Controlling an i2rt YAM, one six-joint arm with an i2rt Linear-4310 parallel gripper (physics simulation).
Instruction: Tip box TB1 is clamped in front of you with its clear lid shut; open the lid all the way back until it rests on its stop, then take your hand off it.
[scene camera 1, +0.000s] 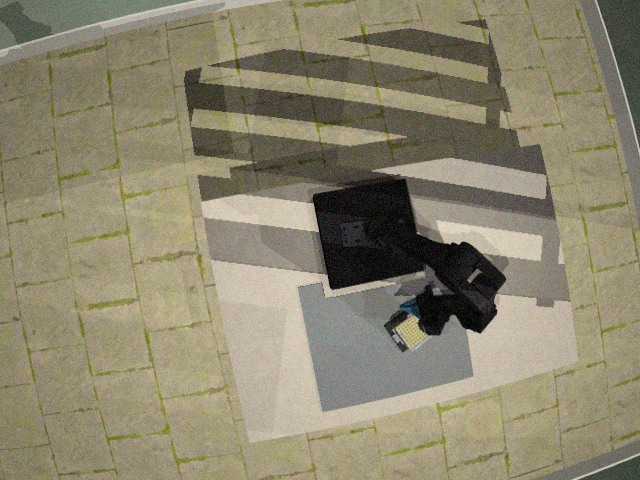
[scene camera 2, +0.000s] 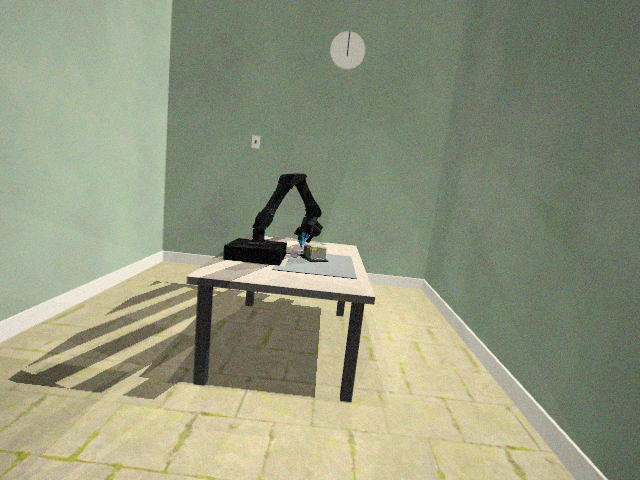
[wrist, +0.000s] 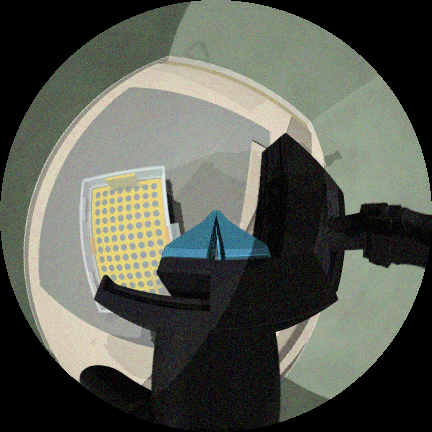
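Observation:
Tip box TB1 stands upright on the grey mat, with a yellow, hole-filled rack under a clear lid. The lid looks shut; its pale rim frames the rack in the wrist view, and no raised panel shows. My gripper is shut and empty, its blue fingertips together beside the box, on the side toward the robot's base. I cannot tell whether the tips touch the box. The gripper body hides the box's near corner in the wrist view.
The black base block stands beside the mat on the pale table. The arm arches from it toward the box. Dark clamp parts lie along the box's edge.

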